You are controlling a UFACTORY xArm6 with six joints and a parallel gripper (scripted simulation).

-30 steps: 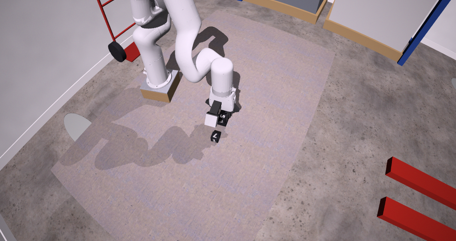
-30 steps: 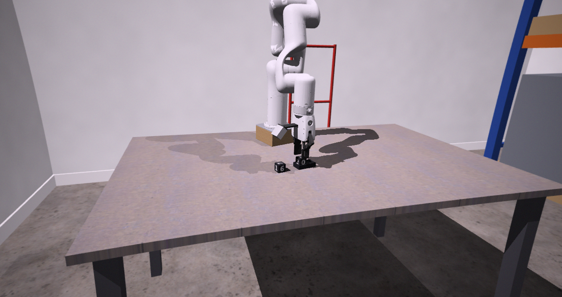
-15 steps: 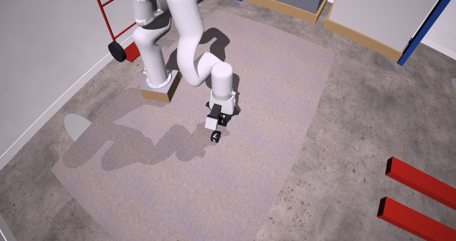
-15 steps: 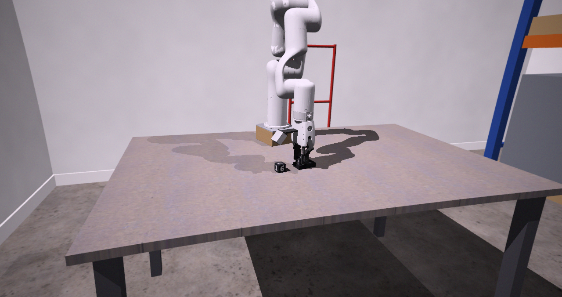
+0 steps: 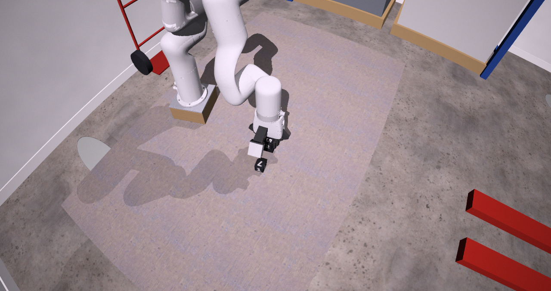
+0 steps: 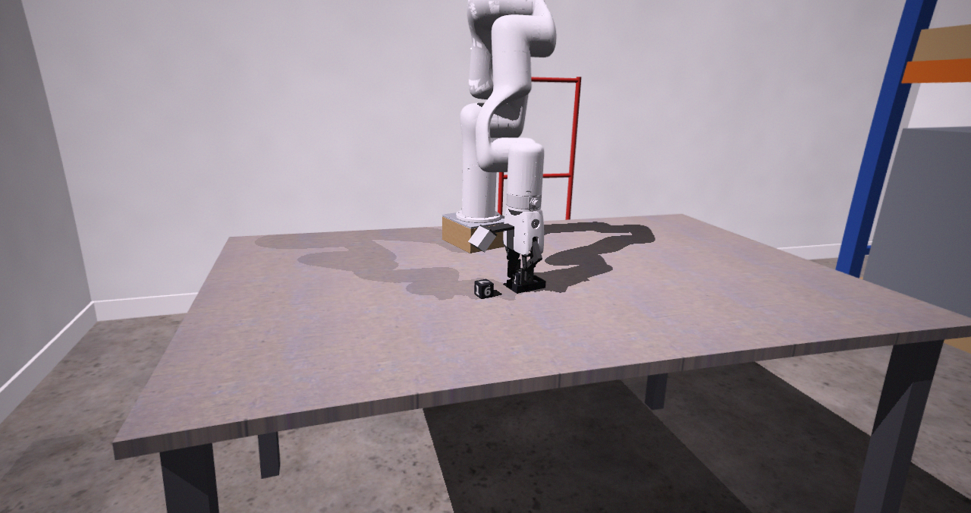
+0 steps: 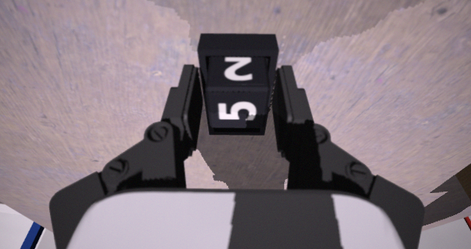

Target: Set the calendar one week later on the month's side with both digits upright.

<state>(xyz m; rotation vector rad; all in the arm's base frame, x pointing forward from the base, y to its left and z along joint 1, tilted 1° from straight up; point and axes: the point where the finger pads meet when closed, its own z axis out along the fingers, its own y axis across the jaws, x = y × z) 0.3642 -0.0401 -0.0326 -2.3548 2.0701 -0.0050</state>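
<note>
The black tray lies 3 cm below my hand and 2 cm to the left of it.
</note>
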